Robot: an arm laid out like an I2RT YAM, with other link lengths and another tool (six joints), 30 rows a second.
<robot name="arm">
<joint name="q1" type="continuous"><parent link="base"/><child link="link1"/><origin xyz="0 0 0.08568"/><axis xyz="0 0 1"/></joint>
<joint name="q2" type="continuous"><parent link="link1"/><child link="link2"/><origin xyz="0.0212 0.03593 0.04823"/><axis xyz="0 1 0"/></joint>
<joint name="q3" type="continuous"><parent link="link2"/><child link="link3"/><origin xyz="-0.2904 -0.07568 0"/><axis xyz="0 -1 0"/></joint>
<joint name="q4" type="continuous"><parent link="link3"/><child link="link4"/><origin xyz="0.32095 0.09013 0.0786"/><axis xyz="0 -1 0"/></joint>
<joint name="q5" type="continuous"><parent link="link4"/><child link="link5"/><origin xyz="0.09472 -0.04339 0.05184"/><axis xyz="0 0 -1"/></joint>
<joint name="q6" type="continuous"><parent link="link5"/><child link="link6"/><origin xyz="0.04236 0 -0.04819"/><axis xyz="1 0 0"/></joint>
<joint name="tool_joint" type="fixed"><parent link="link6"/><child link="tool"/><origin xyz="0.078 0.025 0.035" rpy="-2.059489 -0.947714 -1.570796"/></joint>
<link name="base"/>
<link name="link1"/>
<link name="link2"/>
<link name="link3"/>
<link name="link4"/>
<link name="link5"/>
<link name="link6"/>
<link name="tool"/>
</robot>
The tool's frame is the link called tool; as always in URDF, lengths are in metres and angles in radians. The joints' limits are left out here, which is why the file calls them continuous.
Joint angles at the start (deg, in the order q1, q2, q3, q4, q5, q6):
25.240 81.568 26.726 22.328 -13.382 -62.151
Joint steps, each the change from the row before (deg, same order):
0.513 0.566 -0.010 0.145 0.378 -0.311
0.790 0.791 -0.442 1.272 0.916 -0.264
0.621 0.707 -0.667 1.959 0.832 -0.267
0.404 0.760 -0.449 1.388 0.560 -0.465
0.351 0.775 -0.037 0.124 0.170 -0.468
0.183 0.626 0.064 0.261 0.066 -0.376
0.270 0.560 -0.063 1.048 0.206 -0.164
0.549 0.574 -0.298 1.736 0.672 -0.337
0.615 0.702 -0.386 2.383 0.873 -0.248
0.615 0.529 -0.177 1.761 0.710 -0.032
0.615 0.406 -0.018 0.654 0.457 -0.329
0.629 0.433 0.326 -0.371 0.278 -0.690
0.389 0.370 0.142 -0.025 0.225 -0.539
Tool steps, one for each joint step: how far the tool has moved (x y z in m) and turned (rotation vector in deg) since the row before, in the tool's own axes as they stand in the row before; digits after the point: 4 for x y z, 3 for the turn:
-0.0021 -0.0043 0.0001 0.264 -0.133 -0.618
-0.0031 -0.0058 0.0002 -0.201 0.180 -0.687
-0.0026 -0.0044 0.0001 -0.505 0.607 -0.485
-0.0033 -0.0037 0.0003 -0.256 0.350 -0.619
-0.0038 -0.0045 0.0000 0.445 -0.255 -0.732
-0.0020 -0.0026 0.0007 0.226 -0.010 -0.480
0.0001 -0.0019 0.0008 -0.170 0.493 -0.174
0.0005 -0.0028 0.0004 -0.569 0.894 -0.402
0.0012 -0.0026 0.0007 -0.902 1.157 -0.255
0.0022 -0.0023 0.0004 -0.645 0.922 -0.064
0.0007 -0.0035 -0.0005 -0.024 0.487 -0.487
0.0000 -0.0045 -0.0004 0.491 0.166 -0.972
-0.0005 -0.0030 -0.0002 0.237 0.170 -0.702

